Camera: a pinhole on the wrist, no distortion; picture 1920 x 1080 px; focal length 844.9 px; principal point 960.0 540.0 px. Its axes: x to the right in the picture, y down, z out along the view. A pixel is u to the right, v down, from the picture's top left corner.
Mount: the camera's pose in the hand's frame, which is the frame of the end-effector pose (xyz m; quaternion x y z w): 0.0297 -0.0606 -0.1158 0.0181 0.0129 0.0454 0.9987
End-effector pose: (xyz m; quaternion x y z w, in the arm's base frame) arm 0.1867 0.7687 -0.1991 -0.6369 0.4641 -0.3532 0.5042
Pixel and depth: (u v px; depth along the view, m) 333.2 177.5 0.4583
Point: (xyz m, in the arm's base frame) 0.4837 1.1588 0.0172
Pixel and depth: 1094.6 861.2 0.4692
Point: 0.5222 0.7791 -0.3916
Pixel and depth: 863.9 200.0 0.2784
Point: 0.3811 0.8148 -0.0587
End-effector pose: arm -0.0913 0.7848 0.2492 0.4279 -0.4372 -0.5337 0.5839
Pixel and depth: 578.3 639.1 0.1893
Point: -0.1807 0.8310 0.2144
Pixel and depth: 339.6 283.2 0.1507
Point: -0.1596 0.8478 0.1368
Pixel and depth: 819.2 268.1 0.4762
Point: -0.4959 0.7802 0.1085
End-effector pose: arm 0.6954 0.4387 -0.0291 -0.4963 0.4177 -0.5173 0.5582
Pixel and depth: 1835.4 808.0 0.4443
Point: 1.0849 -0.0086 -0.0597
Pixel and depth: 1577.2 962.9 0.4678
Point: 1.1127 0.1176 -0.1409
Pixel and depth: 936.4 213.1 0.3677
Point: 0.9066 0.4327 0.2250
